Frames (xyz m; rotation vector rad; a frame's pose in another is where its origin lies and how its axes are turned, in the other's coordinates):
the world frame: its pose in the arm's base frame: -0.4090 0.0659 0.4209 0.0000 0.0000 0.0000
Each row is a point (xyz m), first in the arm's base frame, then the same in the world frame.
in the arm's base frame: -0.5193 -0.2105 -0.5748
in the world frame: -0.1103 -0.2764 -0.9957
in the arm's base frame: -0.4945 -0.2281 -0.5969
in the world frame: -0.0855 -0.2940 -1.0178
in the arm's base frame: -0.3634 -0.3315 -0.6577
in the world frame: 0.0456 -0.3974 -1.0786
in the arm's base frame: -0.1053 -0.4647 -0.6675
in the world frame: 0.3037 -0.5306 -1.0884
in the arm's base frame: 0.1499 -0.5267 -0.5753
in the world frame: 0.5589 -0.5926 -0.9962
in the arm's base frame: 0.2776 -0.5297 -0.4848
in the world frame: 0.6866 -0.5956 -0.9057
